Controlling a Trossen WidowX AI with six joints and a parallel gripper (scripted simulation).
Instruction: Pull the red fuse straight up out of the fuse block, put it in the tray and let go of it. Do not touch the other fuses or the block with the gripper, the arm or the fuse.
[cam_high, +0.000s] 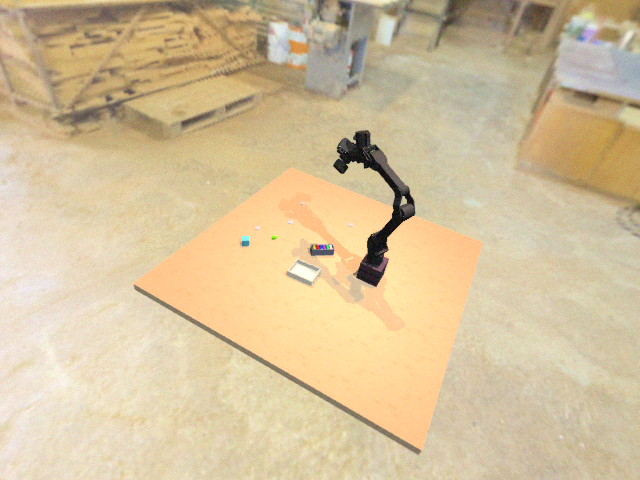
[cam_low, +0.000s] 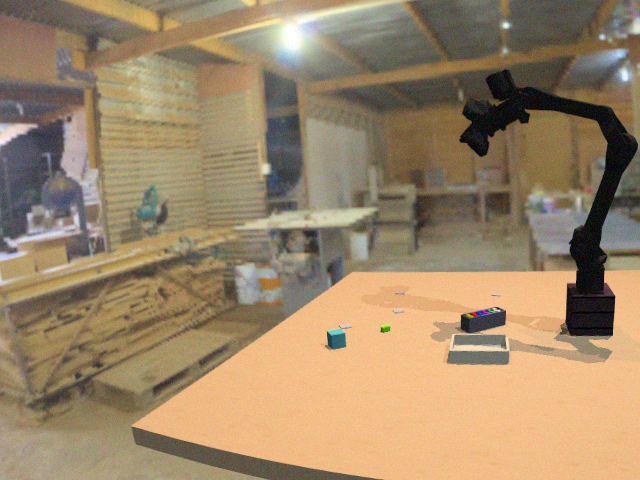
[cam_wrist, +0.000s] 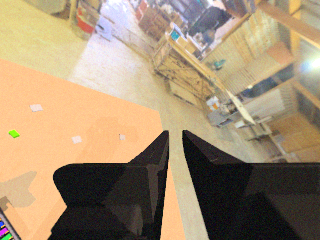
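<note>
The red fuse lies 60 mm behind my gripper tip, 160 mm to the left of it and 470 mm below it. Also, from my gripper tip: blue fuse (70 mm behind, 150 mm to the left, 470 mm below); yellow fuse (40 mm behind, 170 mm to the left, 470 mm below); small green block (170 mm ahead, 220 mm to the left, 490 mm below).
</note>
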